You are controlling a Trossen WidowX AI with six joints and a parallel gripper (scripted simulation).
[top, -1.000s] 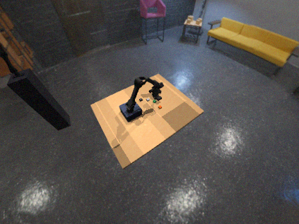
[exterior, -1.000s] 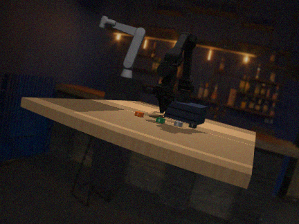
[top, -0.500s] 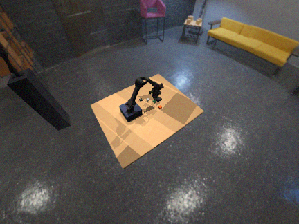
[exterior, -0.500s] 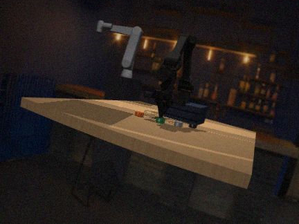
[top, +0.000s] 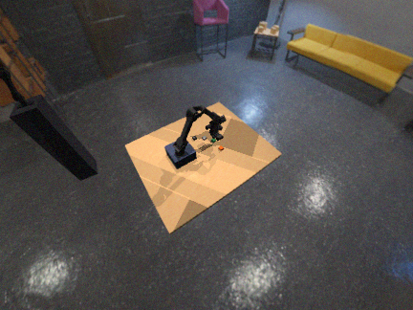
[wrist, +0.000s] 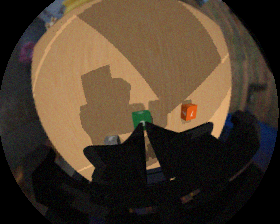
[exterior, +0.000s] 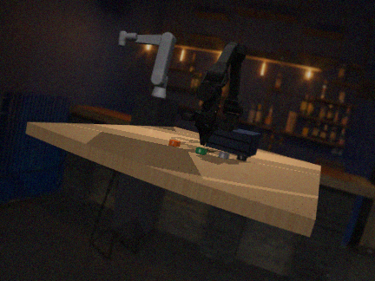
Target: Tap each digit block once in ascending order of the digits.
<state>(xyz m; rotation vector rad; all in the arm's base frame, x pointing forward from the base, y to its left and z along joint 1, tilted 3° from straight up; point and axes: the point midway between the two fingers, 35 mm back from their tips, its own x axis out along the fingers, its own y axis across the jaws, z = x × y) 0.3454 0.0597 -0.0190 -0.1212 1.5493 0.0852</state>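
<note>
My gripper tip is now 2 cm above the green block. Also, from my gripper tip: grey block 7 cm to the left, 6 cm behind, 2 cm below; then orange block 11 cm to the right, 2 cm below, 1 cm ahead; then dark block 14 cm behind, 11 cm to the left, 2 cm below.
</note>
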